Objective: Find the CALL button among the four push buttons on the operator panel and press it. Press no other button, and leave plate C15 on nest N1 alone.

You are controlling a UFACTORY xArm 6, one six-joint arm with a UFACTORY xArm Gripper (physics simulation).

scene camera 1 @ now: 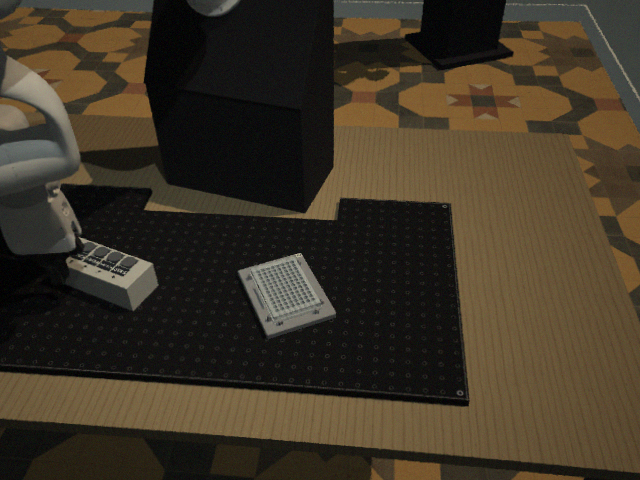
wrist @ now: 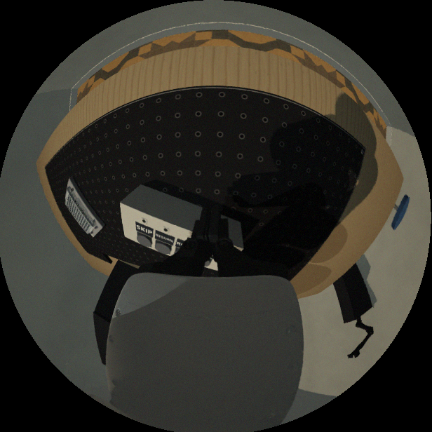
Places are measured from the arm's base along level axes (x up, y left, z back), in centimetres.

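Where they show: gripper, fingertip midpoint: (scene camera 1: 61,279).
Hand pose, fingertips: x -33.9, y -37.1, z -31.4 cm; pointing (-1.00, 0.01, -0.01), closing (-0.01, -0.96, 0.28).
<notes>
Things, the pixels of their centre, and the offset from my fingertips. Level surfaces: height alone.
- pale operator panel, body centre: (scene camera 1: 104,272) dz +2.1, dx -2.4, dy +6.5 cm
- CALL button, body centre: (scene camera 1: 87,248) dz +6.6, dx +0.1, dy +4.7 cm
- Plate C15, body centre: (scene camera 1: 284,288) dz -11.8, dx -3.2, dy +34.8 cm
- nest N1, body centre: (scene camera 1: 285,291) dz -11.8, dx -4.1, dy +34.8 cm
- board, surface height: dx -5.2 cm
- wooden table top, surface height: dx -6.4 cm
The pale operator panel (scene camera 1: 103,289) (wrist: 129,215) stands on the black board. Its four grey buttons lie in a row. In the wrist view the SKIP button (wrist: 145,238) and RESUME button (wrist: 164,246) show; a third is partly covered. The CALL button (scene camera 1: 88,246) is at the panel's left end in scene camera 1; the fingers hide it in the wrist view. My gripper (scene camera 1: 80,246) (wrist: 213,217) is shut and empty, with its tips at that end of the panel. Contact with the button cannot be told. Plate C15 (scene camera 1: 286,289) (wrist: 82,212) sits on nest N1 (scene camera 1: 299,326).
A large black box-like block (scene camera 1: 237,144) stands behind the board (scene camera 1: 392,330) (wrist: 200,145). Another black stand (scene camera 1: 462,31) is on the floor farther back. The wooden table top (scene camera 1: 527,258) (wrist: 215,65) surrounds the board. The arm's shadow falls across the board beside the panel.
</notes>
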